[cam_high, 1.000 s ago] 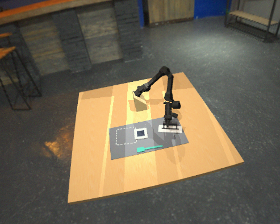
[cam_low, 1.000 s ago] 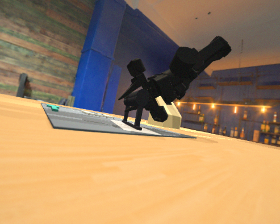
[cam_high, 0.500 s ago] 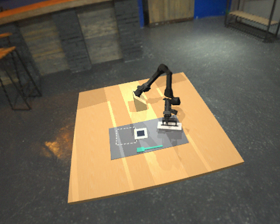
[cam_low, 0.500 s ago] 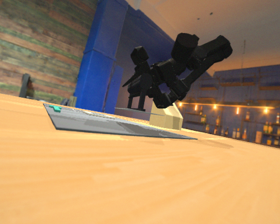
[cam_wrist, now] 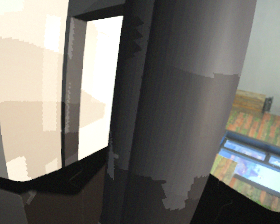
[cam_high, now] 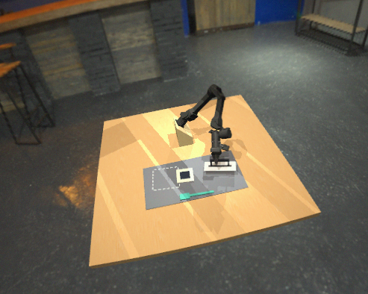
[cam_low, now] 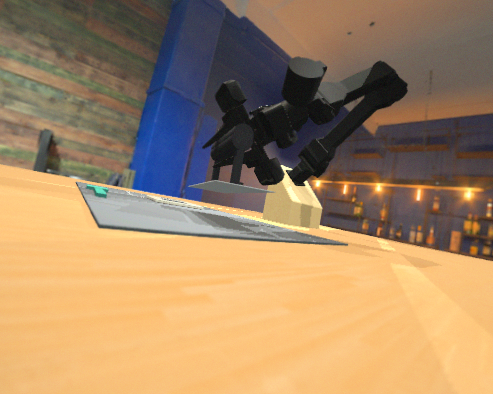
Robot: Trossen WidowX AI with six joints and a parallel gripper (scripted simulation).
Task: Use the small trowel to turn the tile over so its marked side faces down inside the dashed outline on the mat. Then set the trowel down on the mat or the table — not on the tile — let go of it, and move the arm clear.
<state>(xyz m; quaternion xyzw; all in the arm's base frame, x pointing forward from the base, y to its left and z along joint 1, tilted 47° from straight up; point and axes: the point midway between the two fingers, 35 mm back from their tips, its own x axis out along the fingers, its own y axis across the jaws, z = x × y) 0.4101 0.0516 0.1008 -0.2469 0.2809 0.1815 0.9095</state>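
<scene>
Now: the grey mat 160 mm to the right of my gripper tip, 110 mm below it and 40 mm behind it. Round my gripper tip: tile 190 mm to the right, 90 mm below, 70 mm behind; trowel 20 mm behind, 10 mm to the left, 10 mm below; teal flat tool 200 mm to the right, 100 mm ahead, 90 mm below.
</scene>
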